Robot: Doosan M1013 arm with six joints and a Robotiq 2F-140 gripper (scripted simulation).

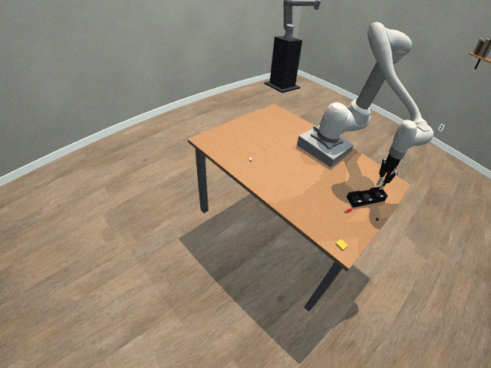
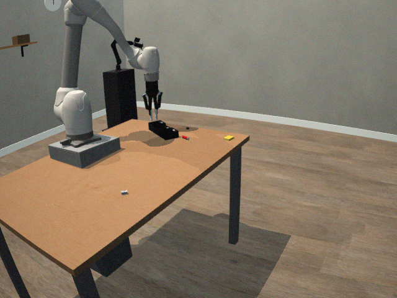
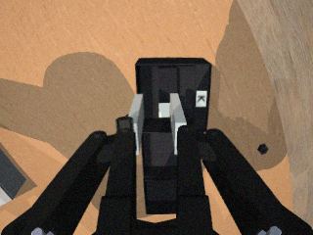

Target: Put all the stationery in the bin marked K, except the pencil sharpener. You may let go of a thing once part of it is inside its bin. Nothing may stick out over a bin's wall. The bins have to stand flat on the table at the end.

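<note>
Now: hand 480 mm short of the yellow pad, 100 mm above it and 80 mm to the right of it. The rest, counted from my hand: black three-compartment bin: 90 mm ahead, 80 mm below, 20 mm to the right; then black-and-white eraser: 90 mm below, 10 mm to the left, 10 mm ahead; then small black round thing: 170 mm ahead, 120 mm to the left, 100 mm below.
</note>
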